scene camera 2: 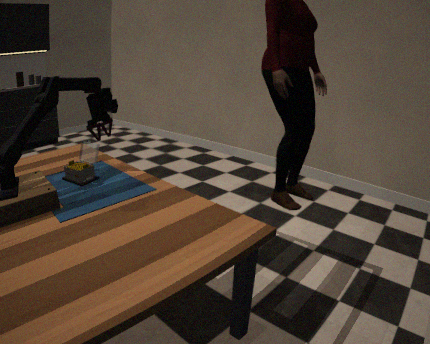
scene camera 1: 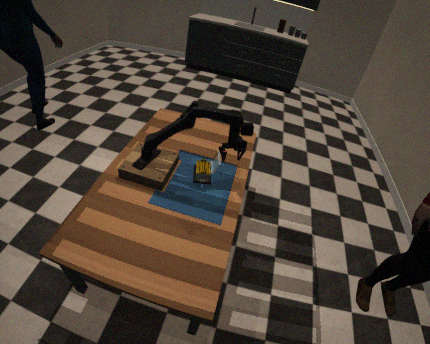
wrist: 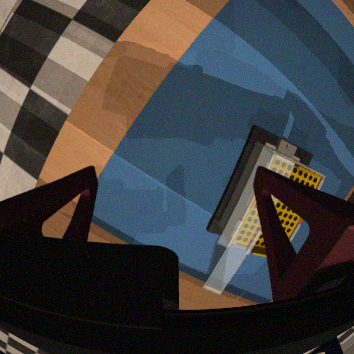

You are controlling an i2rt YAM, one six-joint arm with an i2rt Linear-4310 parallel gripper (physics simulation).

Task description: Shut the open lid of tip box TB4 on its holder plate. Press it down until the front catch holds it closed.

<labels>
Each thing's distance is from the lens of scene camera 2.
blue mat [scene camera 2: 114, 186]: 1.18 m
</labels>
